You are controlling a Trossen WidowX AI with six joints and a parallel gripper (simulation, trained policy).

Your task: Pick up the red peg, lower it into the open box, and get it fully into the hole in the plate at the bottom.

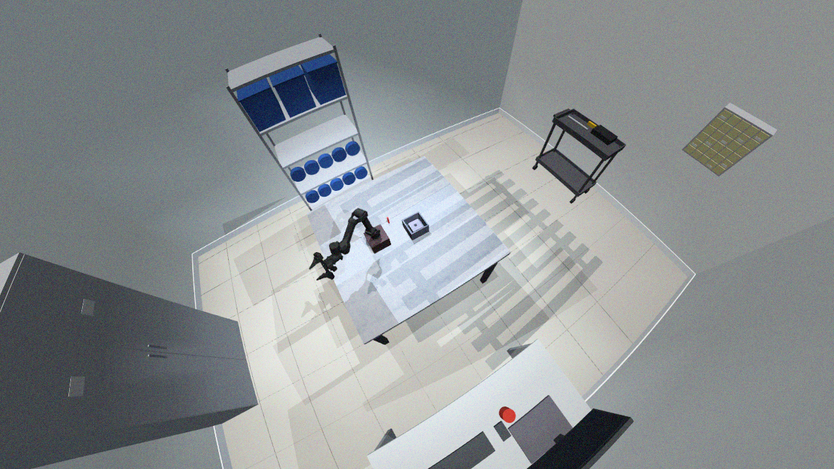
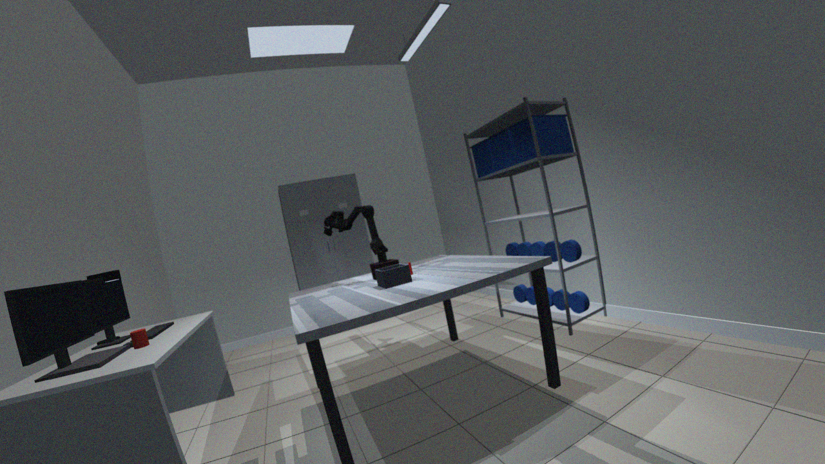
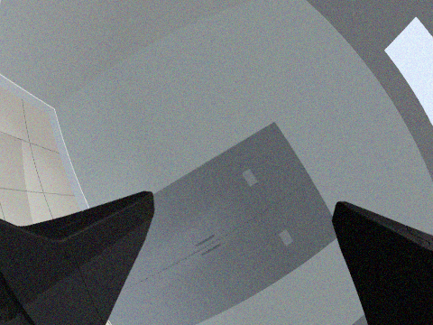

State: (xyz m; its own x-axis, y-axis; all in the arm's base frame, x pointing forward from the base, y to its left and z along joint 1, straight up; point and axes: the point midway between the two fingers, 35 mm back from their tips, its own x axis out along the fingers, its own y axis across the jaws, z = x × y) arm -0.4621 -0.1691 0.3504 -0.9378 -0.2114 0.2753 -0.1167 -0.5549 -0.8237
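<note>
The red peg lies 67 cm ahead of my gripper tip, 27 cm to the left of it and 43 cm below it. Round my gripper tip: box: 81 cm ahead, 7 cm to the left, 44 cm below; plate: 81 cm ahead, 7 cm to the left, 42 cm below.
</note>
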